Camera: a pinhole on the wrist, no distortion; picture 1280 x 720 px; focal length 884.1 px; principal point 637.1 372.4 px. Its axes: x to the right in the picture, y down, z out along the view. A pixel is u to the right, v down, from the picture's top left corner.
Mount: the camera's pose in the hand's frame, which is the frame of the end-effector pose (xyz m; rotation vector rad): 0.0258 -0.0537 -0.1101 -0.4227 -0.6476 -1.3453
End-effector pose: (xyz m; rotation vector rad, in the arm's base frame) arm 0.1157 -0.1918 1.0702 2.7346 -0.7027 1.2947
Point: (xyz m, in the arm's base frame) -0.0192 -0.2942 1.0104
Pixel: 121.5 130.5
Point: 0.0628 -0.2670 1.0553
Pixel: 382.2 369.2
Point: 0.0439 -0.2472 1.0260
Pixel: 394.5 170.4
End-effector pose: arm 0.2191 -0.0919 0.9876 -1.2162 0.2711 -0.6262
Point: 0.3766 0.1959 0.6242
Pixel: 323.9 383.2
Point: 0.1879 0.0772 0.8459
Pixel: 462.8 48.6
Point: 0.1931 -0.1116 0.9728
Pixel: 673.3 198.8
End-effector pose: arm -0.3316 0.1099 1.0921 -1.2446 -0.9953 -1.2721
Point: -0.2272 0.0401 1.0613
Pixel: 61.7 363.7
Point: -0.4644 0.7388 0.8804
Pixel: outside the picture
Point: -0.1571 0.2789 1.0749
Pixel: 706.1 414.0
